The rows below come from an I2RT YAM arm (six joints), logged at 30 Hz.
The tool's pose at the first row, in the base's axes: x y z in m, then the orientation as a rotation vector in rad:
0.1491 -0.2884 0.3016 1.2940 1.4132 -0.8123
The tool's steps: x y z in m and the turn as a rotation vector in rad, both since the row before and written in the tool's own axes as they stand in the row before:
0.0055 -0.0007 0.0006 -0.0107 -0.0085 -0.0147
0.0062 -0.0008 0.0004 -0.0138 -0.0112 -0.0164
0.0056 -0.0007 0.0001 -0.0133 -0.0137 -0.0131
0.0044 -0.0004 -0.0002 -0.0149 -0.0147 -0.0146
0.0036 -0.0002 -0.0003 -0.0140 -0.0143 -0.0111
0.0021 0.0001 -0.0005 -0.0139 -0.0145 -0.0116
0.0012 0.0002 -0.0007 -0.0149 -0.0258 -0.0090
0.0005 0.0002 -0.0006 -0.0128 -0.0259 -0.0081
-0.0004 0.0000 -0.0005 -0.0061 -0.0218 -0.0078
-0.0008 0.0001 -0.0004 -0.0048 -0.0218 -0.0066
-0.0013 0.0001 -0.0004 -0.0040 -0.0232 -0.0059
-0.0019 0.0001 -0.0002 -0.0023 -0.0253 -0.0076
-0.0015 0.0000 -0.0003 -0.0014 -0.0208 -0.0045
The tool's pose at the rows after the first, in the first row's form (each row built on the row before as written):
0.1490 -0.2875 0.2961 1.2720 1.4200 -0.8181
0.1488 -0.2863 0.2900 1.2450 1.4266 -0.8239
0.1485 -0.2851 0.2845 1.2190 1.4285 -0.8291
0.1483 -0.2839 0.2802 1.1903 1.4309 -0.8344
0.1482 -0.2828 0.2767 1.1646 1.4307 -0.8377
0.1482 -0.2819 0.2748 1.1386 1.4305 -0.8414
0.1482 -0.2810 0.2738 1.1071 1.4194 -0.8476
0.1482 -0.2803 0.2734 1.0778 1.4069 -0.8546
0.1480 -0.2799 0.2739 1.0561 1.3956 -0.8648
0.1479 -0.2796 0.2747 1.0361 1.3830 -0.8750
0.1478 -0.2793 0.2760 1.0163 1.3685 -0.8857
0.1478 -0.2792 0.2779 0.9956 1.3527 -0.8996
0.1476 -0.2790 0.2794 0.9800 1.3384 -0.9100

